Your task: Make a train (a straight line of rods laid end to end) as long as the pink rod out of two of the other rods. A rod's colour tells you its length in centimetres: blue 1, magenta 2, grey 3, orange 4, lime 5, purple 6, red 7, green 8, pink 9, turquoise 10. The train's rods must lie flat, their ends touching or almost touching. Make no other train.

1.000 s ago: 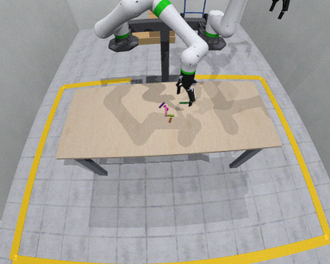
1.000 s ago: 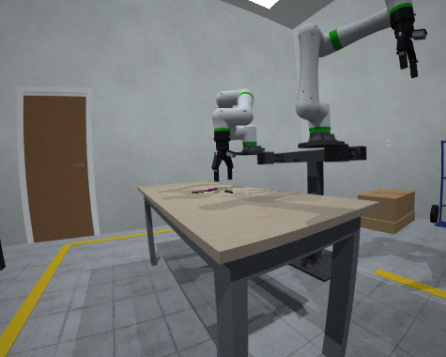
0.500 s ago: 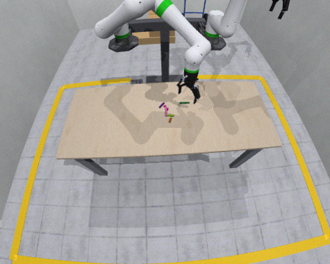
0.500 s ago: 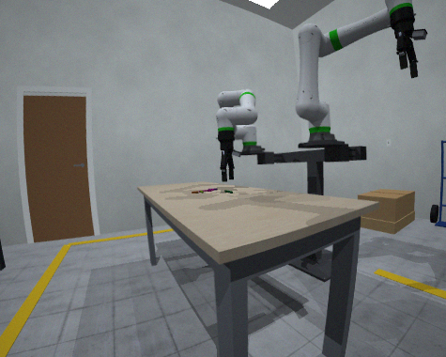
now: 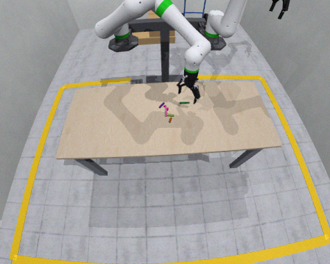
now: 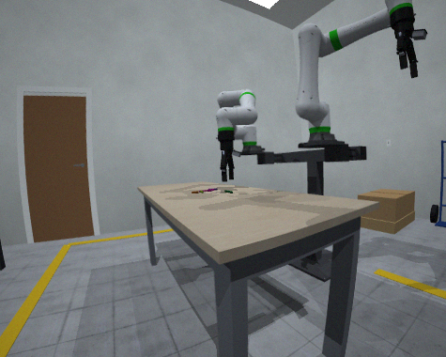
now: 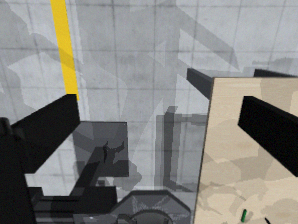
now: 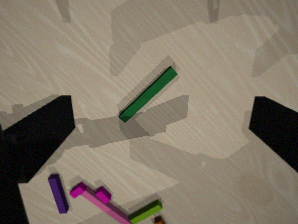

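My right hand is 160 mm short of the orange rod, 130 mm to the left of it and 70 mm above it. The rest, counted from my right hand: pink rod (80 mm ahead, 160 mm to the right, 70 mm below); lime rod (120 mm ahead, 130 mm to the right, 70 mm below); green rod (10 mm behind, 10 mm to the right, 70 mm below).
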